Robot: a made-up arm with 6 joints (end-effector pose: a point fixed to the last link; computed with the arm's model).
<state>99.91 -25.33 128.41 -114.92 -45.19 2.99</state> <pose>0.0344 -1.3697 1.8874 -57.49 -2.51 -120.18</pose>
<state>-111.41 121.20 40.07 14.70 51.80 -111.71</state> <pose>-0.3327 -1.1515 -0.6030 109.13 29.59 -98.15</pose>
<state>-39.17 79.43 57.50 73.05 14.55 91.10</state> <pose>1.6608 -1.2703 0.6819 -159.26 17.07 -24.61</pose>
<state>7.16 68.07 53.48 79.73 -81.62 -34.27</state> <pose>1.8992 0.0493 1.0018 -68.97 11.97 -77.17</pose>
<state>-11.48 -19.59 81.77 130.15 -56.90 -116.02</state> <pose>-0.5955 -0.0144 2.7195 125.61 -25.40 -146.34</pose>
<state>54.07 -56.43 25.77 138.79 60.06 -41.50</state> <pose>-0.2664 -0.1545 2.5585 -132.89 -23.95 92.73</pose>
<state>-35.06 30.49 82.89 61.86 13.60 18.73</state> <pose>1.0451 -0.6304 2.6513 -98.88 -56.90 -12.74</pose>
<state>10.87 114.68 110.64 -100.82 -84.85 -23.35</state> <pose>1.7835 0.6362 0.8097 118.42 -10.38 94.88</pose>
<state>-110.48 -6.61 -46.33 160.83 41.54 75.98</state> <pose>-0.3406 -1.0388 0.8925 168.60 73.76 -59.34</pose>
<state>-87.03 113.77 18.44 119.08 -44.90 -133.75</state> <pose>-0.0827 -0.9089 -0.5771 -53.15 47.49 -152.94</pose>
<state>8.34 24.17 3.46 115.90 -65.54 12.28</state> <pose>1.6276 0.0551 1.3899 -132.55 -13.03 -48.85</pose>
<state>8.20 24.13 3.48 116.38 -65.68 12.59</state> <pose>1.6277 0.0515 1.3934 -133.03 -13.51 -48.90</pose>
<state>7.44 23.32 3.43 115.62 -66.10 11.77</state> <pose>1.6197 0.0277 1.4110 -131.07 -13.53 -50.54</pose>
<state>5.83 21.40 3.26 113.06 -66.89 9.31</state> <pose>1.5984 -0.0229 1.4478 -125.63 -12.72 -54.34</pose>
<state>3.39 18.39 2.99 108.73 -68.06 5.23</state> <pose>1.5601 -0.0968 1.5019 -116.86 -10.83 -60.04</pose>
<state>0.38 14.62 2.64 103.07 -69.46 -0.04</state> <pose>1.5048 -0.1818 1.5648 -105.89 -7.72 -66.62</pose>
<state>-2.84 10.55 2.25 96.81 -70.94 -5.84</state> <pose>1.4374 -0.2640 1.6273 -94.25 -3.66 -72.96</pose>
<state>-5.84 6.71 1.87 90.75 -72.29 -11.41</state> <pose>1.3681 -0.3314 1.6812 -83.43 0.76 -78.13</pose>
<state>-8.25 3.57 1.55 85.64 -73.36 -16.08</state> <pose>1.3084 -0.3786 1.7217 -74.61 4.75 -81.72</pose>
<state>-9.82 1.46 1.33 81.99 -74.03 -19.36</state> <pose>1.2677 -0.4054 1.7466 -68.55 7.74 -83.72</pose>
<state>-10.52 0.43 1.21 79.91 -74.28 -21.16</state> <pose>1.2485 -0.4156 1.7570 -65.32 9.49 -84.44</pose>
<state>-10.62 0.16 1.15 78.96 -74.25 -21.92</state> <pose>1.2446 -0.4158 1.7576 -64.08 10.35 -84.41</pose>
